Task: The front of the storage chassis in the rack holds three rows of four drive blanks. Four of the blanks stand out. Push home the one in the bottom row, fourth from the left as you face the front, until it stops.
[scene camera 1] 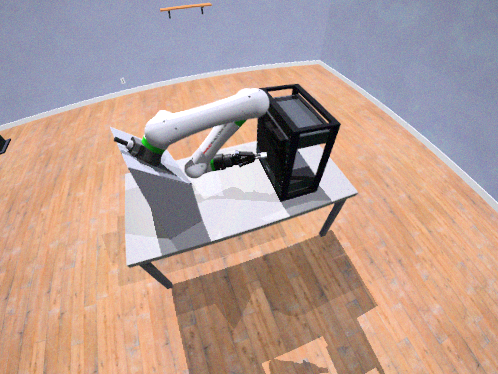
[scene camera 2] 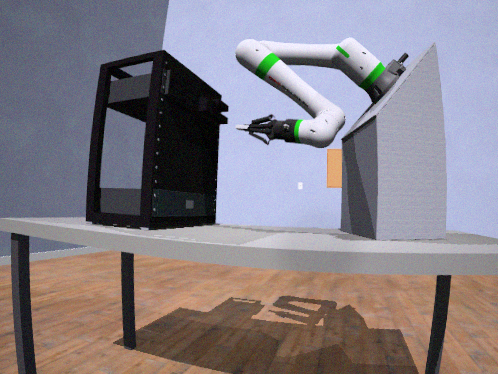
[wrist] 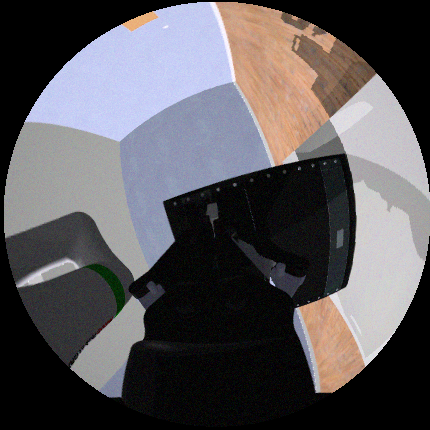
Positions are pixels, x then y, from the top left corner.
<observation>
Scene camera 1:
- black rack: 290, 123
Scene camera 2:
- my gripper: 237, 127
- black rack: 182, 112
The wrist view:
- my gripper: 213, 210
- black rack: 306, 207
</observation>
